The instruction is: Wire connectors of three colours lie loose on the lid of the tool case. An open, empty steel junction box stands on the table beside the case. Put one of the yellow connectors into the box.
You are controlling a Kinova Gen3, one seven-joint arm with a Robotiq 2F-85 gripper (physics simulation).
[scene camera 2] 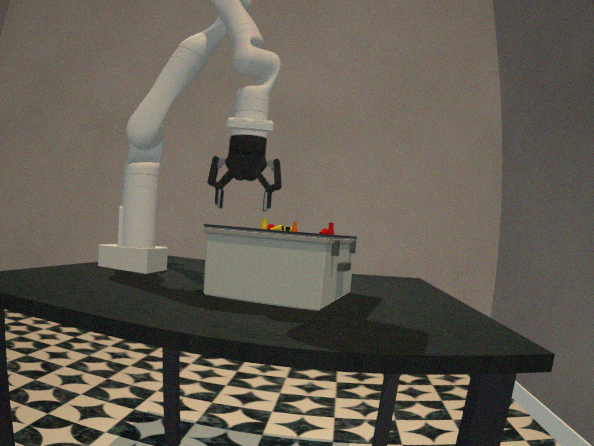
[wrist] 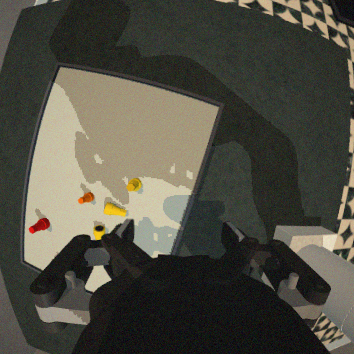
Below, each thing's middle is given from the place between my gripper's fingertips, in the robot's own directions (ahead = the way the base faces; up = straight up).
Now: hand 9 cm short of the tool case [scene camera 2: 301,270], 3 cm to the left of it and 10 cm above it.
